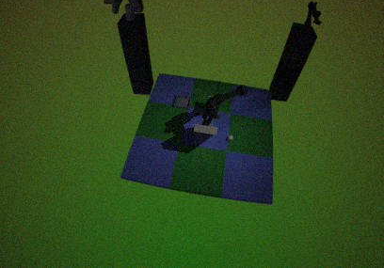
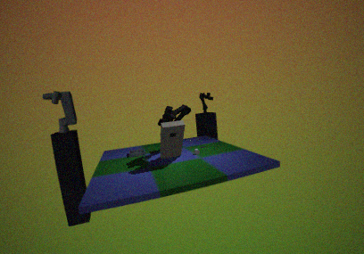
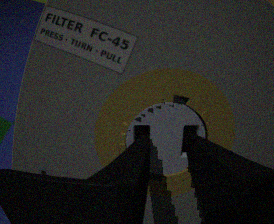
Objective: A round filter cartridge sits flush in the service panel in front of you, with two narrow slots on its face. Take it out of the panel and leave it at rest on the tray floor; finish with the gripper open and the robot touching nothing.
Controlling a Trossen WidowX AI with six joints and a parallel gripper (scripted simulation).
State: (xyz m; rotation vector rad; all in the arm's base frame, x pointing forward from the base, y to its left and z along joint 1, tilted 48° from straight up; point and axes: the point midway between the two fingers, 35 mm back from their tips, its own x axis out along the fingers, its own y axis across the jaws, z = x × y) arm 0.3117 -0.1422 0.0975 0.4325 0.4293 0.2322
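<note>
The round filter cartridge is 10 mm below my gripper tip and 10 mm ahead of it. Round my gripper tip: grey service panel (80 mm below, 30 mm behind); then grey tray (430 mm behind, 250 mm to the right, 250 mm below).
</note>
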